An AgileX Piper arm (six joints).
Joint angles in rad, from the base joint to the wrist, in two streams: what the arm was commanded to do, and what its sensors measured. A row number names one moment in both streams.
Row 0, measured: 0.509, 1.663, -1.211, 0.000, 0.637, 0.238
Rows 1 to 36, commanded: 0.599, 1.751, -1.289, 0.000, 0.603, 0.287; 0.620, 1.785, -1.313, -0.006, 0.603, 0.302; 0.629, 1.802, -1.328, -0.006, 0.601, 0.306; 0.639, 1.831, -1.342, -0.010, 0.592, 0.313; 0.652, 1.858, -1.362, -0.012, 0.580, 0.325; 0.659, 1.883, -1.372, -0.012, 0.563, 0.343; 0.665, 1.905, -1.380, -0.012, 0.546, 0.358; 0.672, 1.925, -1.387, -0.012, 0.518, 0.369; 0.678, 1.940, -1.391, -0.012, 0.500, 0.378; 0.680, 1.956, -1.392, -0.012, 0.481, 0.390; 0.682, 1.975, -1.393, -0.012, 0.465, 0.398; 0.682, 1.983, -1.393, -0.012, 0.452, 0.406; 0.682, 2.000, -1.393, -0.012, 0.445, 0.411; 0.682, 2.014, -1.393, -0.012, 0.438, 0.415; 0.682, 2.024, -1.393, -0.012, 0.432, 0.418; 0.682, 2.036, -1.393, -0.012, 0.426, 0.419; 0.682, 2.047, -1.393, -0.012, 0.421, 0.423; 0.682, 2.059, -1.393, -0.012, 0.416, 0.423; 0.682, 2.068, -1.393, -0.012, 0.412, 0.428; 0.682, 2.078, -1.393, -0.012, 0.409, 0.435; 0.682, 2.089, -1.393, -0.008, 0.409, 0.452; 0.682, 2.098, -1.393, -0.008, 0.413, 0.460; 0.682, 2.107, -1.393, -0.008, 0.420, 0.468; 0.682, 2.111, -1.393, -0.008, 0.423, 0.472; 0.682, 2.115, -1.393, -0.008, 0.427, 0.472; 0.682, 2.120, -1.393, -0.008, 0.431, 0.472; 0.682, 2.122, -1.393, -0.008, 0.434, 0.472; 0.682, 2.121, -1.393, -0.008, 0.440, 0.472; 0.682, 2.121, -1.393, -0.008, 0.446, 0.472; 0.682, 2.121, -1.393, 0.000, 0.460, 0.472; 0.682, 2.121, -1.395, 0.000, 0.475, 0.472; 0.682, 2.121, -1.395, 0.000, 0.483, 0.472; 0.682, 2.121, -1.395, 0.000, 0.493, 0.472; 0.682, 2.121, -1.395, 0.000, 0.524, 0.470; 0.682, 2.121, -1.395, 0.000, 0.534, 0.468; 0.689, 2.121, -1.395, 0.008, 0.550, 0.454
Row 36, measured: 0.683, 2.100, -1.404, 0.000, 0.447, 0.466
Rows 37 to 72, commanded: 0.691, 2.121, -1.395, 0.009, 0.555, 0.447; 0.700, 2.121, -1.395, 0.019, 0.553, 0.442; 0.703, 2.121, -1.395, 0.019, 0.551, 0.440; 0.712, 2.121, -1.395, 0.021, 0.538, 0.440; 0.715, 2.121, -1.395, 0.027, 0.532, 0.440; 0.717, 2.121, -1.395, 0.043, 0.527, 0.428; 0.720, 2.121, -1.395, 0.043, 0.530, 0.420; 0.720, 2.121, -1.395, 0.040, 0.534, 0.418; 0.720, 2.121, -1.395, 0.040, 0.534, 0.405; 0.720, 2.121, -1.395, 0.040, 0.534, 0.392; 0.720, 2.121, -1.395, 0.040, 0.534, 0.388; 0.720, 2.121, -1.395, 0.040, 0.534, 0.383; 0.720, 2.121, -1.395, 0.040, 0.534, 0.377; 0.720, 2.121, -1.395, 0.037, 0.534, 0.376; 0.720, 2.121, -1.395, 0.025, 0.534, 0.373; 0.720, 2.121, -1.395, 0.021, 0.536, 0.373; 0.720, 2.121, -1.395, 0.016, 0.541, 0.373; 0.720, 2.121, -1.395, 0.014, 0.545, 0.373; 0.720, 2.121, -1.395, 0.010, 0.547, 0.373; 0.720, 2.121, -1.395, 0.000, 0.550, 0.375; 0.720, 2.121, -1.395, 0.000, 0.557, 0.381; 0.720, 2.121, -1.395, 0.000, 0.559, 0.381; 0.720, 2.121, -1.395, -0.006, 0.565, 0.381; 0.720, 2.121, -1.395, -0.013, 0.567, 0.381; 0.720, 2.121, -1.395, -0.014, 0.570, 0.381; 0.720, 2.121, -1.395, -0.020, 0.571, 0.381; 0.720, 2.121, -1.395, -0.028, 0.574, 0.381; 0.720, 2.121, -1.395, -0.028, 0.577, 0.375; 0.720, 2.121, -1.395, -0.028, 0.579, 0.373; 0.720, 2.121, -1.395, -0.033, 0.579, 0.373; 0.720, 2.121, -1.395, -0.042, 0.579, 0.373; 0.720, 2.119, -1.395, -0.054, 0.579, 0.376; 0.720, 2.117, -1.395, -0.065, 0.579, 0.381; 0.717, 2.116, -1.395, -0.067, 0.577, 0.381; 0.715, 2.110, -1.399, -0.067, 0.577, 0.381; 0.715, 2.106, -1.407, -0.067, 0.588, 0.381
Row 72, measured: 0.724, 2.104, -1.405, -0.022, 0.533, 0.387
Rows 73 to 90, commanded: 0.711, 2.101, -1.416, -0.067, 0.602, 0.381; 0.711, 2.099, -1.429, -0.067, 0.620, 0.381; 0.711, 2.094, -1.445, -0.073, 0.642, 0.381; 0.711, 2.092, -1.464, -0.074, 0.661, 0.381; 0.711, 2.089, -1.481, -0.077, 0.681, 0.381; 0.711, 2.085, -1.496, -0.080, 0.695, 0.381; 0.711, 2.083, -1.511, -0.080, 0.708, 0.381; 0.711, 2.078, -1.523, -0.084, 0.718, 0.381; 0.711, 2.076, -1.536, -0.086, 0.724, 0.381; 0.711, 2.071, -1.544, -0.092, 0.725, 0.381; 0.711, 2.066, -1.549, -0.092, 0.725, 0.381; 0.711, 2.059, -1.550, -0.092, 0.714, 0.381; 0.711, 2.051, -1.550, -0.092, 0.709, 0.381; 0.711, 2.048, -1.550, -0.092, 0.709, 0.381; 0.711, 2.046, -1.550, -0.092, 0.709, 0.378; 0.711, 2.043, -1.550, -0.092, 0.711, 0.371; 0.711, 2.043, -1.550, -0.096, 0.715, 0.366; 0.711, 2.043, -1.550, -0.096, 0.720, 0.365
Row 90, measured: 0.718, 2.055, -1.545, -0.078, 0.708, 0.385
